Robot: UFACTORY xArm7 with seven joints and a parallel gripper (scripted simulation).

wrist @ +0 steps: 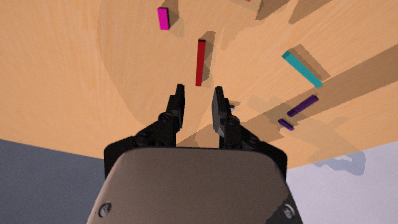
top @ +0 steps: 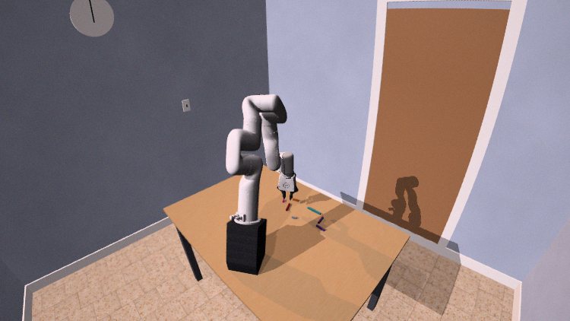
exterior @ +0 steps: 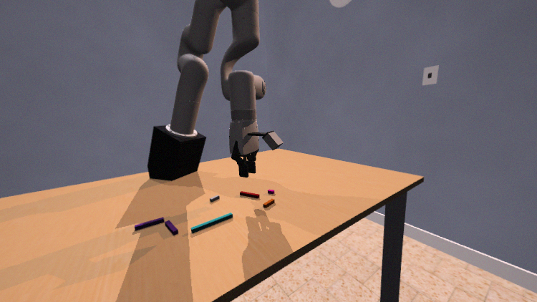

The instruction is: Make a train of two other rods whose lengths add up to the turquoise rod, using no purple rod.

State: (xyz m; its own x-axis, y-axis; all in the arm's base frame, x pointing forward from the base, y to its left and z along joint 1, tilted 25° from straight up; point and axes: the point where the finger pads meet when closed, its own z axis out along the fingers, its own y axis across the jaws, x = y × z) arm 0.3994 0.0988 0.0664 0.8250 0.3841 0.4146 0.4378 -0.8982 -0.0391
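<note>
My gripper is now 90 mm above the red rod. The rest, counted from my hand: orange rod: 90 mm ahead, 20 mm to the left, 90 mm below; then magenta rod: 30 mm ahead, 70 mm to the left, 90 mm below; then grey rod: 50 mm behind, 100 mm to the right, 90 mm below.
</note>
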